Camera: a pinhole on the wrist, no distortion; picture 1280 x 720 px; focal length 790.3 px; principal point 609.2 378.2 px. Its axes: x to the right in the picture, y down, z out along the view. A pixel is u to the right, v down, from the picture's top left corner.
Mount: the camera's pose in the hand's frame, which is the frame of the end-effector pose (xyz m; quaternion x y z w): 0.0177 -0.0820 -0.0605 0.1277 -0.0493 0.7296 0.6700
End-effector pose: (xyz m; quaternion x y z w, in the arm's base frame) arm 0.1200 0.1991 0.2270 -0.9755 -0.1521 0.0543 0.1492
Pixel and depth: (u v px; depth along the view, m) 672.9 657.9 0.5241
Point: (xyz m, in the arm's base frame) -0.1043 0.4656 -0.1583
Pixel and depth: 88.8 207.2 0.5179
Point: 0.1243 0.8382 0.0522
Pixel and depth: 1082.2 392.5 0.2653
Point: 0.1182 0.2686 -0.0005
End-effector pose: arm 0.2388 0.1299 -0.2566 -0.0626 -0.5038 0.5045 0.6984
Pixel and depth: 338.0 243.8 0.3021
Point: 0.2450 0.0112 0.0609
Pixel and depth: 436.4 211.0 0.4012
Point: 0.1741 0.0019 0.1389
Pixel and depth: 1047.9 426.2 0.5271
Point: -0.2078 -0.0349 -0.0254
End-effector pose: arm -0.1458 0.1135 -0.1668 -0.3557 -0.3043 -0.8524 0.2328
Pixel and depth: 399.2 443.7 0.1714
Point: -0.2231 0.2925 -0.1530
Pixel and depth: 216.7 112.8 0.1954
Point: -0.3060 0.3123 -0.1046
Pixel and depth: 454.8 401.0 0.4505
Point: -0.1941 0.5390 -0.0183
